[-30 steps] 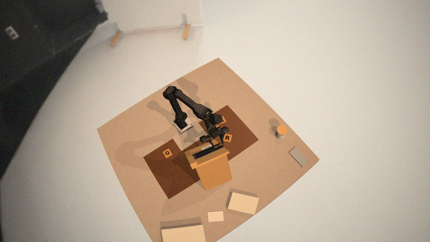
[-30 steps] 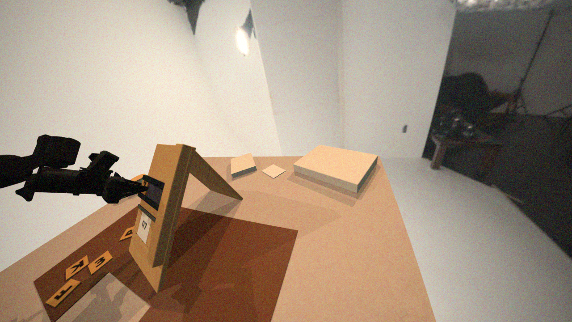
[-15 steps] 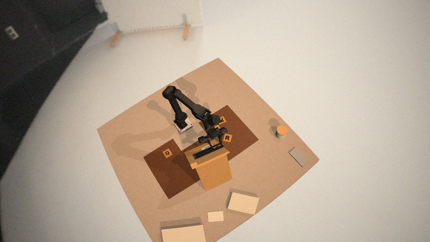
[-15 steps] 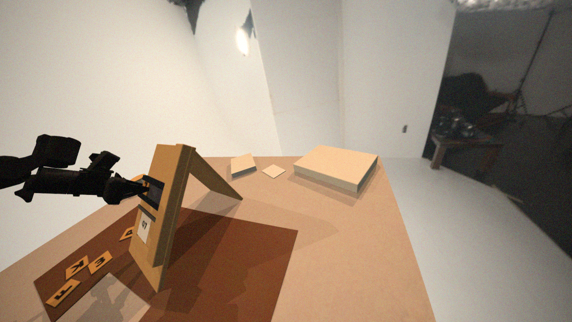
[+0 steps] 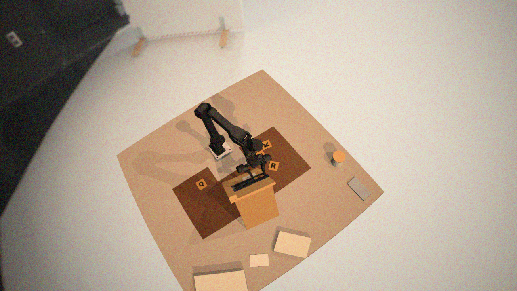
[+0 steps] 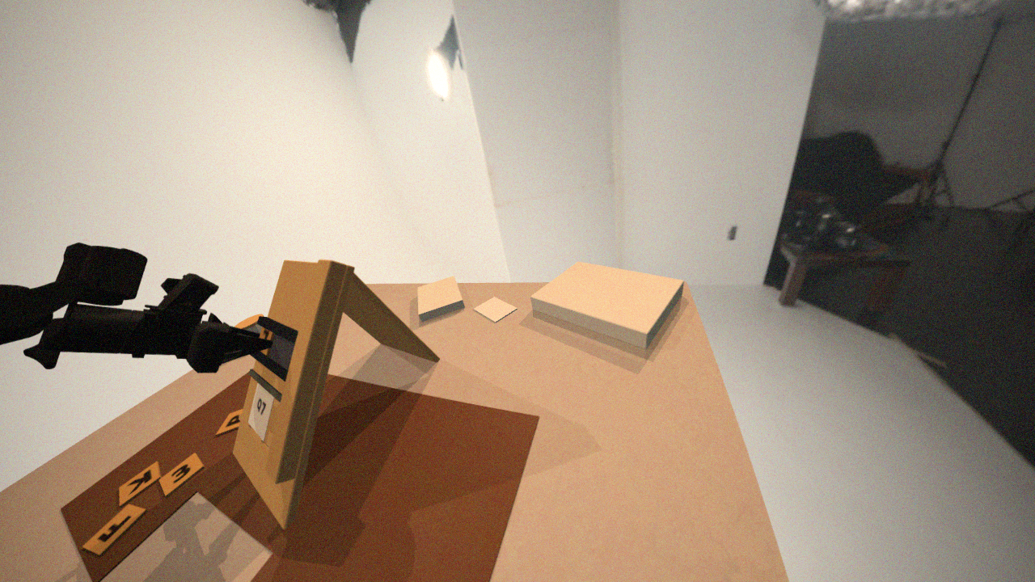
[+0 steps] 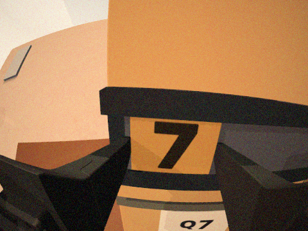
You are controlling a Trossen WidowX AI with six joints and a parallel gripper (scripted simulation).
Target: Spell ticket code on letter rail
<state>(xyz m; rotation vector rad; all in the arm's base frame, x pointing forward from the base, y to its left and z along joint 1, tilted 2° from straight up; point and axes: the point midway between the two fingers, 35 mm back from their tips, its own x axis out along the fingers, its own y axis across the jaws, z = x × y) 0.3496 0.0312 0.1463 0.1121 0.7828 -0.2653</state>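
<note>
The white ticket is 80 mm below my gripper tip, 70 mm behind it and 20 mm to the right of it. Round my gripper tip: large box (560 mm to the right, 330 mm ahead, 140 mm below); small card (320 mm ahead, 290 mm to the right, 160 mm below); grey block (430 mm to the left, 410 mm ahead, 160 mm below).
</note>
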